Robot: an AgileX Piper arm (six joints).
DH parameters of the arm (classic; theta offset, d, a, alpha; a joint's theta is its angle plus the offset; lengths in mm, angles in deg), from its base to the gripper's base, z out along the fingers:
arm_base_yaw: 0 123 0 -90
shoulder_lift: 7.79 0 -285 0
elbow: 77.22 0 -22 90
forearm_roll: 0 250.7 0 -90
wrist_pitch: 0 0 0 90
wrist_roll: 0 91 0 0
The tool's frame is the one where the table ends.
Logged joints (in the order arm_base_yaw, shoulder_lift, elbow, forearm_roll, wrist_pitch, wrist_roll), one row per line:
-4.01, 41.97, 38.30, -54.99, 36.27, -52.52
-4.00, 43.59, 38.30, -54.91, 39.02, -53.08
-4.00, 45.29, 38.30, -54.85, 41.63, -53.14
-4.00, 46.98, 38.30, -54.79, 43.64, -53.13
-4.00, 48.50, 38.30, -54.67, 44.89, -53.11
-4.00, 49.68, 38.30, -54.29, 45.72, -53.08
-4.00, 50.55, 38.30, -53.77, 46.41, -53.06
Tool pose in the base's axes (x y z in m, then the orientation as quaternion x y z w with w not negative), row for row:
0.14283, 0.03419, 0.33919, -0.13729, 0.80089, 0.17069, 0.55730
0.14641, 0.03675, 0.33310, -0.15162, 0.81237, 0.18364, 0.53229
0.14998, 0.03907, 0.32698, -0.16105, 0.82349, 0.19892, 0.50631
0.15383, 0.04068, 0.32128, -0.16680, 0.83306, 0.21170, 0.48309
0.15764, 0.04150, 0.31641, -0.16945, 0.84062, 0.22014, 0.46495
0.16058, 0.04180, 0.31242, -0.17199, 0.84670, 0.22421, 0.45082
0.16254, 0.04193, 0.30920, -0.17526, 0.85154, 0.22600, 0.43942
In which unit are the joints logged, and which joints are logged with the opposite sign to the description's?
The joints are logged in degrees. Opposite sign: elbow, forearm_roll.
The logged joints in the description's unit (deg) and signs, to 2 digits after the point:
-4.01, 41.97, -38.30, 54.99, 36.27, -52.52
-4.00, 43.59, -38.30, 54.91, 39.02, -53.08
-4.00, 45.29, -38.30, 54.85, 41.63, -53.14
-4.00, 46.98, -38.30, 54.79, 43.64, -53.13
-4.00, 48.50, -38.30, 54.67, 44.89, -53.11
-4.00, 49.68, -38.30, 54.29, 45.72, -53.08
-4.00, 50.55, -38.30, 53.77, 46.41, -53.06

